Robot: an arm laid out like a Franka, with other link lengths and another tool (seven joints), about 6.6 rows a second.
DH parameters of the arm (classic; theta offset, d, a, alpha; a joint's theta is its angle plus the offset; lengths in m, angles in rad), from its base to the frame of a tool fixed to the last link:
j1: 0 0.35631 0 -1.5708
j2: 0 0 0 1.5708
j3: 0 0.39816 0.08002 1.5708
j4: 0 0 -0.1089 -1.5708
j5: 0 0.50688 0 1.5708
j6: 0 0 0.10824 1.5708
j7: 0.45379 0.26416 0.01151 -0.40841
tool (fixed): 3.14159 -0.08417 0 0
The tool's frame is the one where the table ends.
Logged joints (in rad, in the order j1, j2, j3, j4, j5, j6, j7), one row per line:
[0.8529, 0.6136, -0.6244, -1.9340, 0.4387, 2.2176, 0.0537]
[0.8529, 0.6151, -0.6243, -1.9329, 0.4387, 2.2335, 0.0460]
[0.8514, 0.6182, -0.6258, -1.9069, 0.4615, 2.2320, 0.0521]
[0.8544, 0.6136, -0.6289, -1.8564, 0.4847, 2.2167, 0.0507]
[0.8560, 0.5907, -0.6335, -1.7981, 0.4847, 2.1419, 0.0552]
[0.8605, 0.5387, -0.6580, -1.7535, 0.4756, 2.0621, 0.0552]
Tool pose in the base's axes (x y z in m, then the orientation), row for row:
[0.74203, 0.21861, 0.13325, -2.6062, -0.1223, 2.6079]
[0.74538, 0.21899, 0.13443, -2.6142, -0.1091, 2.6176]
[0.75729, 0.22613, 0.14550, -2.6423, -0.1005, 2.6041]
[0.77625, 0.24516, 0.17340, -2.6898, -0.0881, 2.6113]
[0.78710, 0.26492, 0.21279, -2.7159, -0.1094, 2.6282]
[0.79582, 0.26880, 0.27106, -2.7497, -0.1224, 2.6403]
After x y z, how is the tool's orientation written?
As angles about the fixed x, y, z axes (roll, pitch, yaw), in radians.
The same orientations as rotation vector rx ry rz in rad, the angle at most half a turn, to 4 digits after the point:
[-0.6936, -2.7156, 0.6962]
[-0.6902, -2.7343, 0.6954]
[-0.7190, -2.7480, 0.6602]
[-0.7261, -2.7851, 0.6051]
[-0.6973, -2.7907, 0.5613]
[-0.6812, -2.8021, 0.5106]

